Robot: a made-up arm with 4 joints.
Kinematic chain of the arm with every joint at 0, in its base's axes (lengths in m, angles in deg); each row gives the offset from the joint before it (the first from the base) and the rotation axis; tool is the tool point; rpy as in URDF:
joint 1: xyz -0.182 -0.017 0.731 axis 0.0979 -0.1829 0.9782
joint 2: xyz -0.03 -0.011 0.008 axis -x
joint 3: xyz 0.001 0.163 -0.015 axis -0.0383 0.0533 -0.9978
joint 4: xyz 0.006 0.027 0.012 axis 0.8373 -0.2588 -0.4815
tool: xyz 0.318 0.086 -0.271 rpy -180 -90 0
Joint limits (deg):
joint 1: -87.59..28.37
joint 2: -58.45..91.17
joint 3: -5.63..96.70
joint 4: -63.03..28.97
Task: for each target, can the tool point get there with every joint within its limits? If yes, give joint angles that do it. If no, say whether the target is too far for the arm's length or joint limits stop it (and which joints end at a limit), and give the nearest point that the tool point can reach.
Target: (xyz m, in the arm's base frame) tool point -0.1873 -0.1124 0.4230
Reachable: yes | joints -45.64 -26.67 85.71 6.68
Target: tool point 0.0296 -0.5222 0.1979
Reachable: no: too far | nearest point -0.0411 -0.3531 0.3849 | short by 0.262 m
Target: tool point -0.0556 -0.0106 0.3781
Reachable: yes | joints -41.48 -23.17 43.46 -48.64
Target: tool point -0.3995 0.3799 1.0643
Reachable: no: joint limits stop it (at a limit: joint 1, joint 2, joint 3) | nearest point -0.1264 0.4451 0.8875 | short by 0.332 m
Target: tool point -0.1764 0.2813 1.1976
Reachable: no: joint limits stop it (at a limit: joint 1, joint 2, joint 3, joint 4) | nearest point -0.0492 0.4059 0.9597 | short by 0.297 m
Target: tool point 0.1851 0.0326 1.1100
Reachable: no: joint limits stop it (at a limit: joint 2, joint 3, joint 4) | nearest point 0.2763 0.1189 0.8734 | short by 0.268 m
